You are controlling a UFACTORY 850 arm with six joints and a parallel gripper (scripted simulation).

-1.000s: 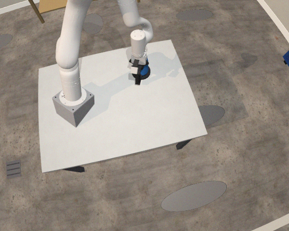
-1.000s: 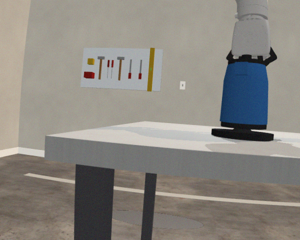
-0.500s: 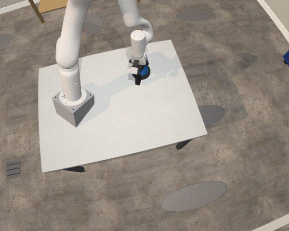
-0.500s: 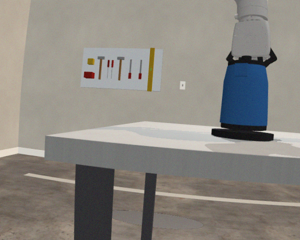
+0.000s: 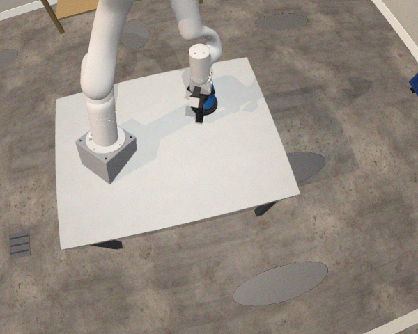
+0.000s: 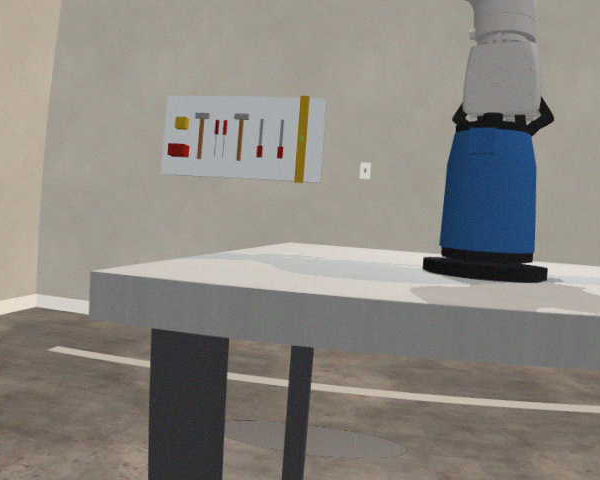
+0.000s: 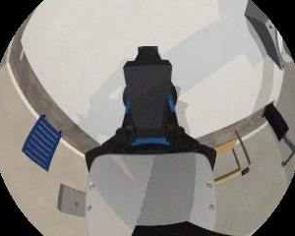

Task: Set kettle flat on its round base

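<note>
The blue kettle is 10 mm ahead of my hand, 30 mm to the left of it and 50 mm below it. From my hand the other things lie so: black round base (30 mm ahead, 60 mm to the left, 150 mm below).
</note>
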